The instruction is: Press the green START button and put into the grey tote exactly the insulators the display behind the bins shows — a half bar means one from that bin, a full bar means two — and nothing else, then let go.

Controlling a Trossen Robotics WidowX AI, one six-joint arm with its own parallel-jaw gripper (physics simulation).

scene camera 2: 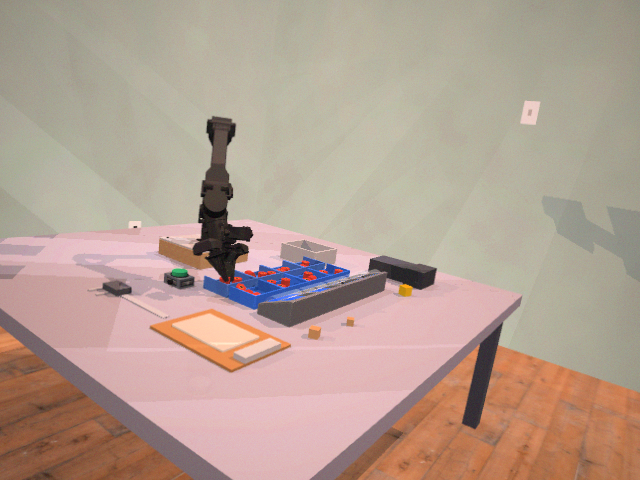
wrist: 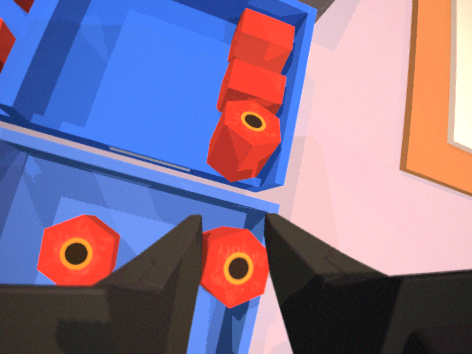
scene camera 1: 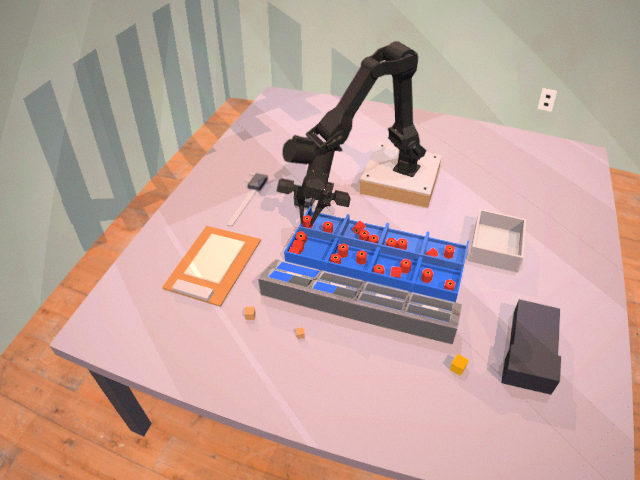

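My gripper is shut on a red hexagonal insulator, upright in the left end bin of the arm-side row. A second upright insulator is in that bin. The blue bins hold several more. The display shows, at its left end, a full blue bar above a half bar; the second panel has a half bar in its lower row. The grey tote looks empty. The green button shows in scene camera 2; the arm hides it in scene camera 1.
An orange clipboard lies left of the bins. A dark tool lies beyond it. A black block, a yellow cube and two small orange cubes are on the table.
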